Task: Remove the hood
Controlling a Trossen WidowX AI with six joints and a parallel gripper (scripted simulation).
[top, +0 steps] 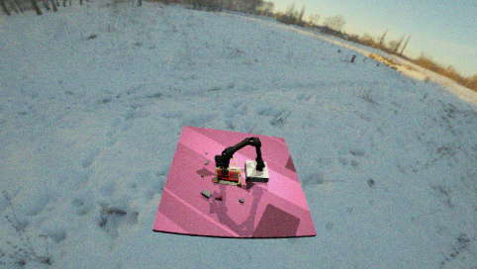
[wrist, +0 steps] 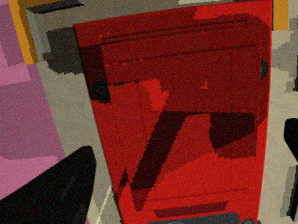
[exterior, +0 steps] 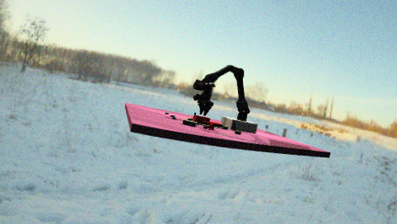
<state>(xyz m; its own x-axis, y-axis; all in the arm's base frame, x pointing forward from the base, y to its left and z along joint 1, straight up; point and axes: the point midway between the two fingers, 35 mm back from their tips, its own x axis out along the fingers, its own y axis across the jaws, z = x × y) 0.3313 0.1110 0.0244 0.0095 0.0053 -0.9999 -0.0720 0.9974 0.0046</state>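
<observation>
My gripper tip is now 20 mm above the red hood. The rest, counted from my gripper tip: grey wheel 240 mm to the left, 190 mm behind, 50 mm below.
</observation>
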